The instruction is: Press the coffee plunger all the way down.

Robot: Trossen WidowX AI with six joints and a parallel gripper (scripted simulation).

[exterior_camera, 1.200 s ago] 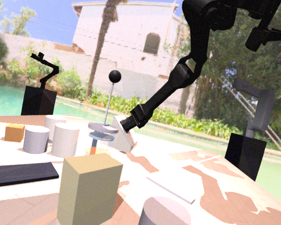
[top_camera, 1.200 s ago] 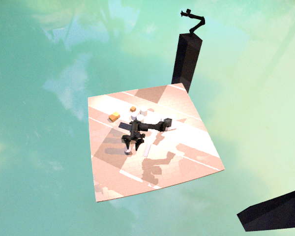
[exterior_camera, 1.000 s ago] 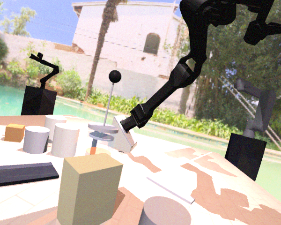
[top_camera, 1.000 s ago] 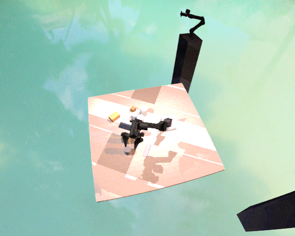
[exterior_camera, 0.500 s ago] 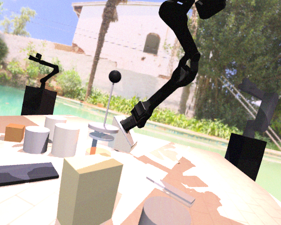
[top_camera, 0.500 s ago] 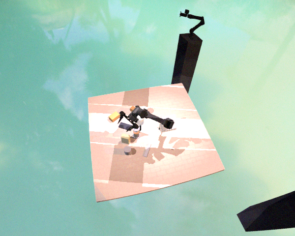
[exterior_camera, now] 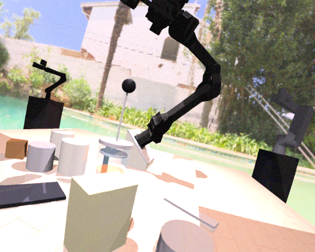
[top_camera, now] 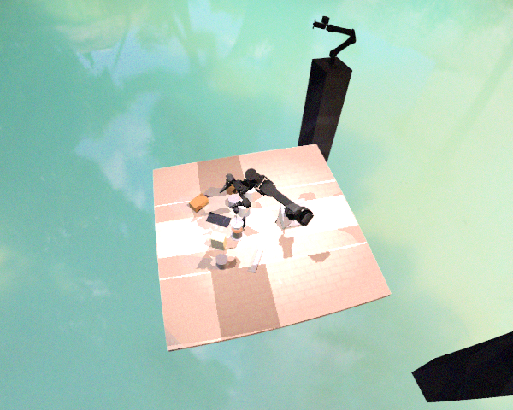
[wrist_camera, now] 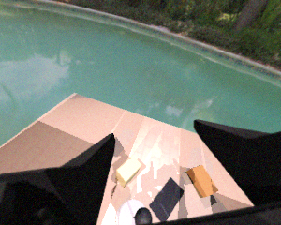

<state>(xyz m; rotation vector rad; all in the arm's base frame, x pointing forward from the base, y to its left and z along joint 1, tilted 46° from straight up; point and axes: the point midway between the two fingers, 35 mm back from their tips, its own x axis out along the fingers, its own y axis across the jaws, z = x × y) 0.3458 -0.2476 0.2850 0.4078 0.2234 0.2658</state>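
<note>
Now: the coffee press 290 mm below my gripper tip, 80 mm behind it and 40 mm to the right of it. Also, from my gripper tip: thin grey strip: 420 mm below, 170 mm to the left, 120 mm behind; black slab: 420 mm below, 180 mm to the right, 10 mm ahead; olive block: 370 mm below, 60 mm ahead.
</note>
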